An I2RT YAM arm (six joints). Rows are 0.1 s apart.
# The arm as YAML. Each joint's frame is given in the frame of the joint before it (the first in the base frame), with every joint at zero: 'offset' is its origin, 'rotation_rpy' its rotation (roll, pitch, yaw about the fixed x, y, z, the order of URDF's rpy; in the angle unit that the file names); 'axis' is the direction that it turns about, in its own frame. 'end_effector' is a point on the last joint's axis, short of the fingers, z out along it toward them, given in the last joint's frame.
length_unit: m
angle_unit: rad
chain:
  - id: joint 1
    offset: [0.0, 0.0, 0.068]
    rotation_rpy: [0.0, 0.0, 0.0]
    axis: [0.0, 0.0, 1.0]
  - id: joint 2
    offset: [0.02, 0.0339, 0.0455]
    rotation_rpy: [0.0, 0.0, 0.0]
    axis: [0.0, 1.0, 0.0]
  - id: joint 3
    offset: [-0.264, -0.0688, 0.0]
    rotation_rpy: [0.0, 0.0, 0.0]
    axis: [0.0, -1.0, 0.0]
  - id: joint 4
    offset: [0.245, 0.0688, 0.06]
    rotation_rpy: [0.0, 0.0, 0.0]
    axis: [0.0, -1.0, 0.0]
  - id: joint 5
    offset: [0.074, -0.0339, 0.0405]
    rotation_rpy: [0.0, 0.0, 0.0]
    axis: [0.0, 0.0, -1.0]
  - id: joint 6
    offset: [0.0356, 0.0, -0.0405]
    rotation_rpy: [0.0, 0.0, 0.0]
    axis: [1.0, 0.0, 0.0]
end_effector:
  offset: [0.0, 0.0, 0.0]
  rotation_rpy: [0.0, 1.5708, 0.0]
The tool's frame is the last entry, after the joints.
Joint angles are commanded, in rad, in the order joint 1, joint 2, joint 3, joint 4, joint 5, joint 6. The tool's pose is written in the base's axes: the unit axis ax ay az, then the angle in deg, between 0 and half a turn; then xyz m. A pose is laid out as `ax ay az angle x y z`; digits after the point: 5 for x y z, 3 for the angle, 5 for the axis.
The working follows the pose.
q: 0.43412, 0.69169, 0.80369, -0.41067, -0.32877, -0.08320
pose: -0.35672 0.89171 0.27859 112.710 0.13702 0.07620 0.33721
Where each joint sits with the arm in this pose, in the base's axes (m; each line is computed from the numbers above, not from the rounded line before):
joint 1: 0.0000 0.0000 0.0680
joint 2: 0.0039 0.0392 0.1135
joint 3: -0.1516 -0.1088 0.2819
joint 4: 0.0342 0.0532 0.3689
joint 5: 0.1235 0.0572 0.3858
joint 6: 0.1370 0.0762 0.3372
the tool: 0.1370 0.0762 0.3372

